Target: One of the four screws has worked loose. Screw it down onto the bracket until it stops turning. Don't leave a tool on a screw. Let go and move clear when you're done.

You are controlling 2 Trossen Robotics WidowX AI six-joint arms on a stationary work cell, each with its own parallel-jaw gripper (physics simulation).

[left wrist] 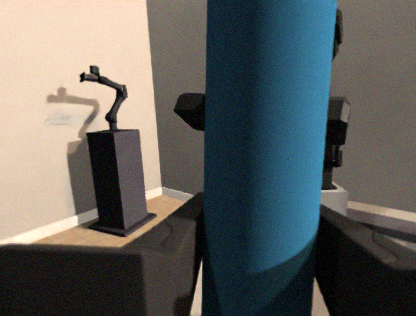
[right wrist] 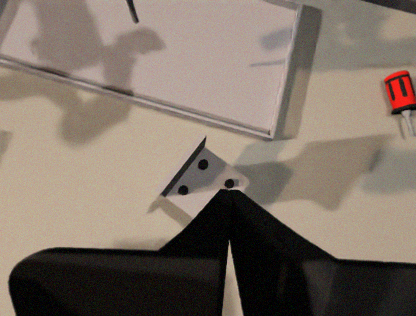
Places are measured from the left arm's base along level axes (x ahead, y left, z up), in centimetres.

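Where they show: left gripper, fingertip midpoint: (left wrist: 251, 203); right gripper, fingertip midpoint: (right wrist: 228, 199).
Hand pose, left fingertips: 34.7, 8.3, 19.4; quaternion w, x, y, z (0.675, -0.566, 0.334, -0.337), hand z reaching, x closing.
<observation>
After its pixels a point has its place, as x, y, z.
A blue cylindrical handle (left wrist: 265, 140) {31.6, 6.2, 22.8} stands upright between the fingers of my left gripper (left wrist: 251, 203) {34.8, 8.3, 19.4}, which is shut on it. The handle's ends are out of view. The pale bracket (right wrist: 206, 176) {44.4, 16.5, -1.1} shows from above in the right wrist view, with its upright plate at the left. Three black screws (right wrist: 203, 164) {43.2, 15.9, -0.7} (right wrist: 183, 190) {46.3, 14.2, -0.8} (right wrist: 229, 183) {44.8, 19.0, -0.7} show on it; a fourth does not show, and my fingers cover part of the bracket. Which screw stands higher cannot be told. My right gripper (right wrist: 228, 199) {47.0, 16.4, 15.0} is shut and empty, its tips overlapping the bracket's near edge in view.
A shallow pale tray (right wrist: 215, 85) {30.5, 16.2, -7.4} lies beyond the bracket. A thin dark shaft (right wrist: 132, 11) {32.0, 7.4, 6.1} shows over it at the top edge. A red-handled screwdriver (right wrist: 400, 92) {27.5, 42.5, -5.3} lies at the right. In the left wrist view, a dark pedestal (left wrist: 131, 185) bears a small arm; black arm parts (left wrist: 339, 120) {49.1, 7.3, 22.1} show behind the handle.
</observation>
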